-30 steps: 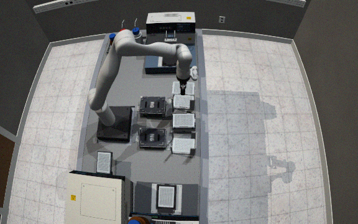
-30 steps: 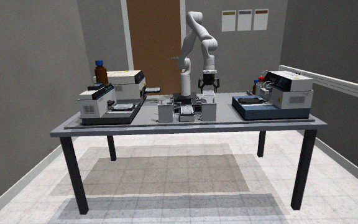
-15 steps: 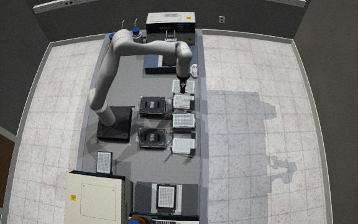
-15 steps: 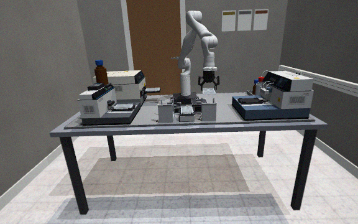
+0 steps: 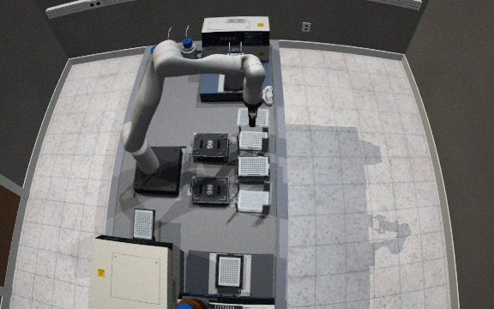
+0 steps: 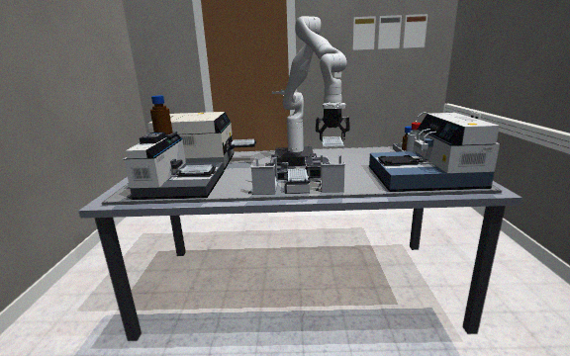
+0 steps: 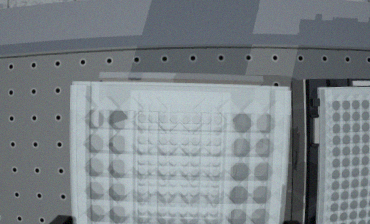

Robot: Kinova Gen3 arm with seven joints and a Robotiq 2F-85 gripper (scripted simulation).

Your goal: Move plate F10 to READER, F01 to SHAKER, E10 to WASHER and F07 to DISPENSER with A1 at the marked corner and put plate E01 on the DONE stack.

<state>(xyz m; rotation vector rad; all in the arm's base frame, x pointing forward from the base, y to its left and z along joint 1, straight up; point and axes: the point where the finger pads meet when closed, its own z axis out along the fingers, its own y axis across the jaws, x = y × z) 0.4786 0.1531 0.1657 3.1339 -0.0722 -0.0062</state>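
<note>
The washer nest is 9 cm behind my hand, 32 cm to the left of it and 13 cm below it. The rest, counted from my hand: dark pull-out tray 46 cm behind, 46 cm to the right, 11 cm below; then regrip nest 19 cm behind, 5 cm to the right, 16 cm below.
</note>
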